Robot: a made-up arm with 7 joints.
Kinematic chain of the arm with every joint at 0, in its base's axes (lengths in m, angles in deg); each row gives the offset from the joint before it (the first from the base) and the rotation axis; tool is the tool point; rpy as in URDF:
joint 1: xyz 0 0 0.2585 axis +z
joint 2: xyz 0 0 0 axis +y
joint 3: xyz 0 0 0.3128 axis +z
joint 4: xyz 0.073 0 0 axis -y
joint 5: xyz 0.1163 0 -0.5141 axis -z
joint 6: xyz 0 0 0 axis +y
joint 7: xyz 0.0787 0 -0.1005 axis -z
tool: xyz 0 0 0 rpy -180 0 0
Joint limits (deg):
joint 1: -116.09..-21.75
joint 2: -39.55..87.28
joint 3: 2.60..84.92
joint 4: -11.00..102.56
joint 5: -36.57..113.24
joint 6: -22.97..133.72
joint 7: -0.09..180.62
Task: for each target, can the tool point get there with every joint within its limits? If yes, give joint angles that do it. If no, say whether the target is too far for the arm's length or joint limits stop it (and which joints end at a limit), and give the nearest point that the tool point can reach.
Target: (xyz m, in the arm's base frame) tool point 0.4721 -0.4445 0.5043
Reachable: yes | joints -103.34 -14.55 58.65 70.80 -22.96 72.12 75.01
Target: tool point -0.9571 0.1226 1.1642
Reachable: no: too far | nearest point -0.1936 -0.2053 1.0438 | short by 0.840 m
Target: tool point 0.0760 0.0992 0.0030
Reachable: yes | joints -76.18 30.98 50.59 3.92 6.13 100.23 143.93
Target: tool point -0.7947 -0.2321 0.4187
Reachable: no: joint limits stop it (at a limit: joint 1, joint 3, joint 6) | nearest point -0.3122 -0.4406 0.4115 | short by 0.526 m
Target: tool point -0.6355 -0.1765 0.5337
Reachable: no: joint limits stop it (at a limit: joint 1, joint 2, joint 3, joint 6) | nearest point -0.2762 -0.3627 0.5209 | short by 0.405 m
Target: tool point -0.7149 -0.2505 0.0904
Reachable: no: joint limits stop it (at a limit: joint 1, joint 3, joint 6) | nearest point -0.3059 -0.4263 0.0972 | short by 0.445 m
